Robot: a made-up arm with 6 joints. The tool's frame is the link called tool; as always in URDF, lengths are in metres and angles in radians. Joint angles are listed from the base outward. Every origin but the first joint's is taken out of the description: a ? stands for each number. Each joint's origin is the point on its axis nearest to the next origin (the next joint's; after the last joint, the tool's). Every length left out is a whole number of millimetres.
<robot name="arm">
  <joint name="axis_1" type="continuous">
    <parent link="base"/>
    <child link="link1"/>
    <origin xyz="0 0 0.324" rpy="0 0 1.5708"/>
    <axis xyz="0 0 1"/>
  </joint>
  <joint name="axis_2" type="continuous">
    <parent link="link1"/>
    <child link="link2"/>
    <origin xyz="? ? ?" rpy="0 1.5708 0"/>
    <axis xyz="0 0 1"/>
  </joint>
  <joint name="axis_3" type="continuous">
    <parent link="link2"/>
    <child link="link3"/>
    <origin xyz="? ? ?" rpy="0 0 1.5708"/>
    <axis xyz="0 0 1"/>
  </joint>
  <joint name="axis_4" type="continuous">
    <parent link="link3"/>
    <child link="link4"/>
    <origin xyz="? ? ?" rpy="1.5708 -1.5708 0"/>
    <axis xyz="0 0 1"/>
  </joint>
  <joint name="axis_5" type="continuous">
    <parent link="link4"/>
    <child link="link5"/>
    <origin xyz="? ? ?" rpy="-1.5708 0 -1.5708"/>
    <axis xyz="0 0 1"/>
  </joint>
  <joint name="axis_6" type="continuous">
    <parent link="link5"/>
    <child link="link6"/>
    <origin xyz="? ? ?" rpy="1.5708 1.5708 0"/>
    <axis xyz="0 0 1"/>
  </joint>
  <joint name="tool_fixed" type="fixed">
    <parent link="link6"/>
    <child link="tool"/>
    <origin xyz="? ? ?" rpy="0 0 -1.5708"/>
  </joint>
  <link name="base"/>
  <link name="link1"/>
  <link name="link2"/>
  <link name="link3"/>
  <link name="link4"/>
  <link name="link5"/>
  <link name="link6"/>
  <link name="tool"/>
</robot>
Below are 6 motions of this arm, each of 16 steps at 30 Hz.
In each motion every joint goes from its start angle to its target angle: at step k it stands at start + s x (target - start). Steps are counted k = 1, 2, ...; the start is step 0. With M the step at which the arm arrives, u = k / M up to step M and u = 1 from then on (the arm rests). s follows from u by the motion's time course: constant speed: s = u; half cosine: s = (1 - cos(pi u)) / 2; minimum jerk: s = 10 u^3 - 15 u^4 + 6 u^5.
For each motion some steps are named. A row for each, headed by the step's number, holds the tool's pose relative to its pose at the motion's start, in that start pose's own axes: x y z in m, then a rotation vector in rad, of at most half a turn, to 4 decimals.
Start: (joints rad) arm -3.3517 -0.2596 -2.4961 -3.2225 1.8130 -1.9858
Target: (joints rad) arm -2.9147 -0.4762 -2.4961 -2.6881 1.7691 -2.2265
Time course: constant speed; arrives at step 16
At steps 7, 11, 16:
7: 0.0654 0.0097 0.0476 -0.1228 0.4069 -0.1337
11: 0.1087 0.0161 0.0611 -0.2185 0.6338 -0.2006
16: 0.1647 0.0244 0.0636 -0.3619 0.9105 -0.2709

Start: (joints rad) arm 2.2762 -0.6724 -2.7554 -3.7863 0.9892 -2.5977
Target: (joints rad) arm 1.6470 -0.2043 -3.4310 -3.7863 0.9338 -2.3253
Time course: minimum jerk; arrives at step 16
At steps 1, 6, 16:
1: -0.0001 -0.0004 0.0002 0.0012 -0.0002 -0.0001
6: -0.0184 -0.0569 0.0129 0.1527 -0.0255 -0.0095
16: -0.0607 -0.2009 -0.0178 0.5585 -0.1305 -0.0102

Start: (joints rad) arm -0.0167 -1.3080 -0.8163 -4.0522 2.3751 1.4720
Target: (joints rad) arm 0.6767 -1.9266 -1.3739 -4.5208 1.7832 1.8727
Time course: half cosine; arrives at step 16
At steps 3, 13, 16:
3: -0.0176 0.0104 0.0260 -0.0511 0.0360 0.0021
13: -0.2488 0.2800 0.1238 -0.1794 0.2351 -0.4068
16: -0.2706 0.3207 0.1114 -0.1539 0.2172 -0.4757

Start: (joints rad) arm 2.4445 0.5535 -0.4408 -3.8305 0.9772 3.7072
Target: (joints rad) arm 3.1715 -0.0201 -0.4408 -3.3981 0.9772 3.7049
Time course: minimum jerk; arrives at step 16
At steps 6, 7, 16:
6: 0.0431 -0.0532 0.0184 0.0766 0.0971 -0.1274
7: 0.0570 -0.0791 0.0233 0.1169 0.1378 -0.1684
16: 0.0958 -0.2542 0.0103 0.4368 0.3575 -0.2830

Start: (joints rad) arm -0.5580 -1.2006 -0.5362 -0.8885 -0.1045 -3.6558
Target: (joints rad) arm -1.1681 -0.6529 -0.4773 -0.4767 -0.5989 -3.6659
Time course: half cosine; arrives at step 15
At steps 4, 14, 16:
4: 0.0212 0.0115 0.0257 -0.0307 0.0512 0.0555
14: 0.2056 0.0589 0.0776 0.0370 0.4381 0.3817
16: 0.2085 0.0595 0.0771 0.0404 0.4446 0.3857

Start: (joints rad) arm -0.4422 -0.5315 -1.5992 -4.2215 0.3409 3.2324
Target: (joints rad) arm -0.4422 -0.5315 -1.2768 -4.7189 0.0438 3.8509
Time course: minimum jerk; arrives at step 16
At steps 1, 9, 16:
1: -0.0003 -0.0002 -0.0001 0.0009 -0.0011 0.0005
9: -0.0619 -0.0483 -0.0307 0.1792 -0.3085 0.1268
16: -0.0903 -0.0705 -0.0529 0.2305 -0.4930 0.1773

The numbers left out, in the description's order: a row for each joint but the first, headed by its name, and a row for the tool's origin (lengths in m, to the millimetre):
axis_2: 0 0 0
axis_3: -0.263 -0.05 0
axis_4: -0.067 -0.297 0
axis_5: 0 0 0
axis_6: -0.098 -0.126 0
tool: 0 0 0

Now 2 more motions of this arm.
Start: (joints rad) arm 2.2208 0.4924 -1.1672 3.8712 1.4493 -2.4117
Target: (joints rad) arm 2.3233 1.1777 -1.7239 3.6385 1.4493 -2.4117
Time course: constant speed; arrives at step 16
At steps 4, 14, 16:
4: -0.0482 0.0250 -0.0082 0.0341 -0.0771 -0.0182
14: -0.1538 0.1038 -0.0608 0.1210 -0.2719 -0.0573
16: -0.1711 0.1216 -0.0764 0.1387 -0.3112 -0.0641

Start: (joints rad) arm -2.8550 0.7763 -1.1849 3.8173 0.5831 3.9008
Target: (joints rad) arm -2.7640 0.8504 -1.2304 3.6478 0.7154 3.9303
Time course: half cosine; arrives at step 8
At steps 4, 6, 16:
4: -0.0173 -0.0014 0.0054 0.0867 -0.0224 -0.0852
6: -0.0305 -0.0030 0.0086 0.1513 -0.0422 -0.1420
16: -0.0363 -0.0037 0.0096 0.1787 -0.0513 -0.1646

